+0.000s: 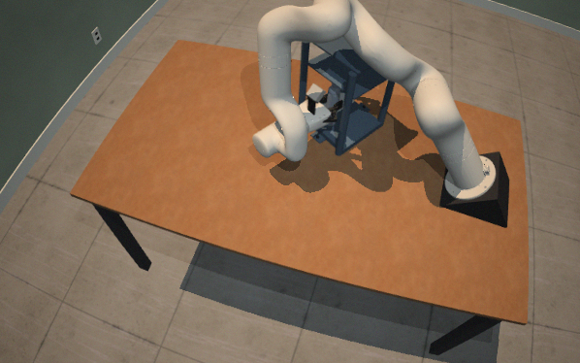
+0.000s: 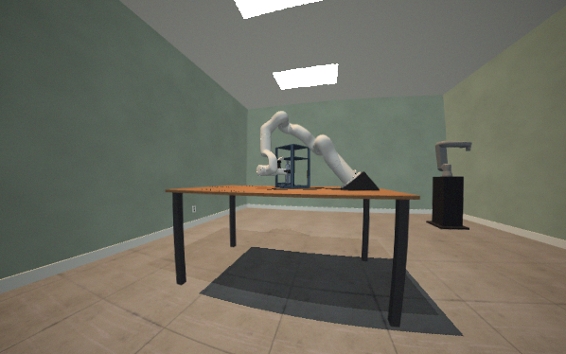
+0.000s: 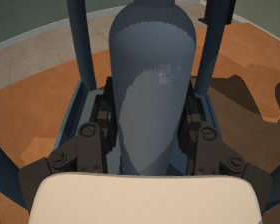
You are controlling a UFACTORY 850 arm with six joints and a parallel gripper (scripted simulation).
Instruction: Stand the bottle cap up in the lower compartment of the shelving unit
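Now: the dark blue shelving unit 3 cm behind my hand, 5 cm to the right of it and 4 cm above it.
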